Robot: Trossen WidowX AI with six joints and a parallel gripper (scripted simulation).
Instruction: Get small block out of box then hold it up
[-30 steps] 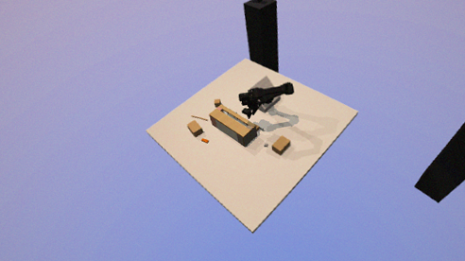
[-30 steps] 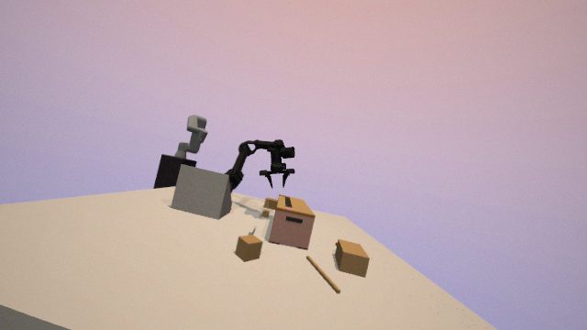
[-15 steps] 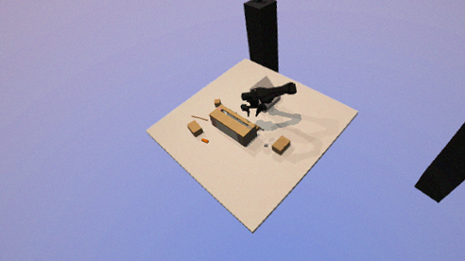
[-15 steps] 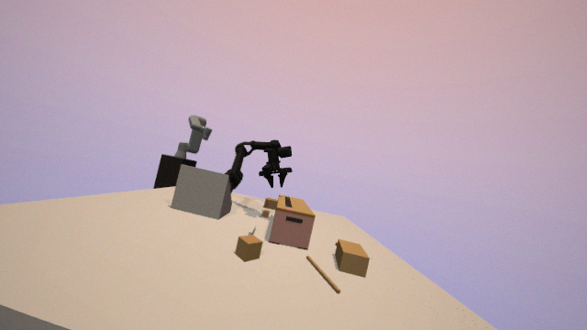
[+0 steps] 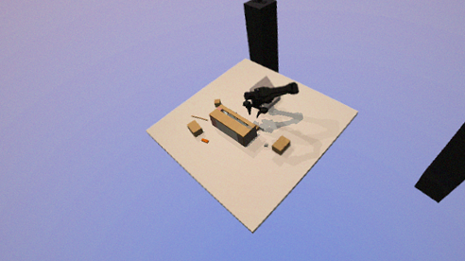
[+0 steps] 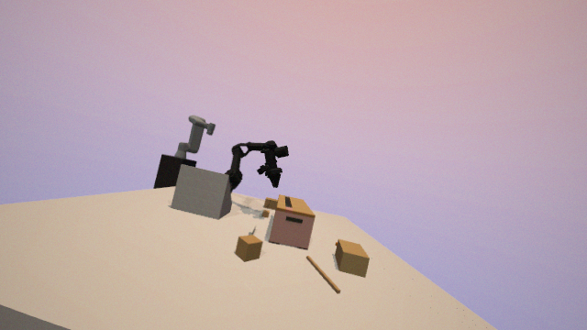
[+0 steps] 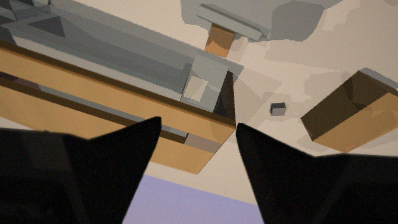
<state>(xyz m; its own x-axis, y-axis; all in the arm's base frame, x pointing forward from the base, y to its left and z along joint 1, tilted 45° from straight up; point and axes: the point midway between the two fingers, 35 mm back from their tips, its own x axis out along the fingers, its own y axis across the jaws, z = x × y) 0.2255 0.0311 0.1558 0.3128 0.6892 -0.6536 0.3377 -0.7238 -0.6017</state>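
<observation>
Now: the brown cube 20 mm behind my gripper tip and 150 mm below it. Round my gripper tip: orange piece: 350 mm ahead, 220 mm to the right, 160 mm below; grey block: 40 mm ahead, 170 mm to the left, 160 mm below; long wooden box: 80 mm ahead, 140 mm to the right, 100 mm below.
</observation>
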